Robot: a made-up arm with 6 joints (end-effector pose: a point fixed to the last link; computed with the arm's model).
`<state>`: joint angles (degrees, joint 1 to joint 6).
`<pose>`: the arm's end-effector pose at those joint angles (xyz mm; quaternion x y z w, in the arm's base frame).
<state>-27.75 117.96 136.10 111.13 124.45 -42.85</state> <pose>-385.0 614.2 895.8 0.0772 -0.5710 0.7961 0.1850</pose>
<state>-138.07 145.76 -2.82 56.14 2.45 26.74</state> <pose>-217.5 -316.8 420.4 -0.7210 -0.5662 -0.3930 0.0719</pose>
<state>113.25 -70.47 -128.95 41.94 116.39 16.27</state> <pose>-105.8 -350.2 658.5 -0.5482 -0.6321 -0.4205 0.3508</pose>
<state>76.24 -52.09 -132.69 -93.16 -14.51 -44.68</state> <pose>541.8 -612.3 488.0 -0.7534 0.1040 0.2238 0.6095</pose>
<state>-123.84 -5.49 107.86 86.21 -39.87 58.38</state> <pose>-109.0 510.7 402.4 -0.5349 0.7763 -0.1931 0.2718</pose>
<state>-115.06 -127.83 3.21 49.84 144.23 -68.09</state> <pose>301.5 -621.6 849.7 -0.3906 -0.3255 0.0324 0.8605</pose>
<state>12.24 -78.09 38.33 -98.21 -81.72 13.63</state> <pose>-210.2 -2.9 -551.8 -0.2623 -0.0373 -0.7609 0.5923</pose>
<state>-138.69 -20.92 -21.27 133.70 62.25 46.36</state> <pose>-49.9 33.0 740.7 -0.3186 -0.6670 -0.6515 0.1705</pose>
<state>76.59 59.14 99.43 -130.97 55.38 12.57</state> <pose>-770.8 -105.8 30.9 0.0394 0.9566 0.1049 0.2689</pose>
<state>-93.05 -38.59 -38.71 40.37 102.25 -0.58</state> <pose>39.5 -670.7 -244.9 0.1735 -0.5483 -0.7944 0.1955</pose>
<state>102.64 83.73 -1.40 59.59 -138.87 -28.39</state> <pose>-377.9 726.2 597.9 0.1342 0.5872 -0.7959 0.0617</pose>
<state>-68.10 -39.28 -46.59 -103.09 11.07 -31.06</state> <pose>783.1 -415.2 -229.7 0.0802 -0.4163 -0.1404 0.8947</pose>
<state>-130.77 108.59 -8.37 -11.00 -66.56 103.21</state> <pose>-5.9 3.9 361.3 0.0565 -0.3055 -0.9505 0.0069</pose>
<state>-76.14 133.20 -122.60 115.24 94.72 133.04</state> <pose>-872.9 -148.0 21.0 0.3320 -0.6209 -0.6755 0.2191</pose>
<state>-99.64 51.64 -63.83 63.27 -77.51 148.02</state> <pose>186.8 -297.0 416.8 0.4974 0.2677 0.6262 0.5374</pose>
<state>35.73 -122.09 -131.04 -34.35 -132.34 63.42</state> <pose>-506.8 -79.6 163.7 0.4228 0.5995 0.4613 0.4991</pose>
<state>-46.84 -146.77 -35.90 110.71 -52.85 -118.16</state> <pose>-45.5 -578.6 -739.5 -0.0571 -0.8928 -0.3394 0.2907</pose>
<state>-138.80 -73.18 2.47 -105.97 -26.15 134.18</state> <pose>559.5 -356.0 90.4 0.5840 0.0245 0.4913 0.6457</pose>
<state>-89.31 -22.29 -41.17 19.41 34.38 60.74</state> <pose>257.8 -211.4 51.7 -0.7369 -0.1856 0.6425 0.0983</pose>
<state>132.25 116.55 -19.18 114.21 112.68 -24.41</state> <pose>-262.0 548.0 869.8 0.5467 -0.5570 0.6099 0.1374</pose>
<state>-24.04 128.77 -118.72 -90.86 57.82 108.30</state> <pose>-189.7 141.1 537.6 0.3315 0.0905 0.7604 0.5511</pose>
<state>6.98 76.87 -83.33 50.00 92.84 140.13</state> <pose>-135.3 -381.3 -629.0 0.8236 0.3261 -0.3317 0.3246</pose>
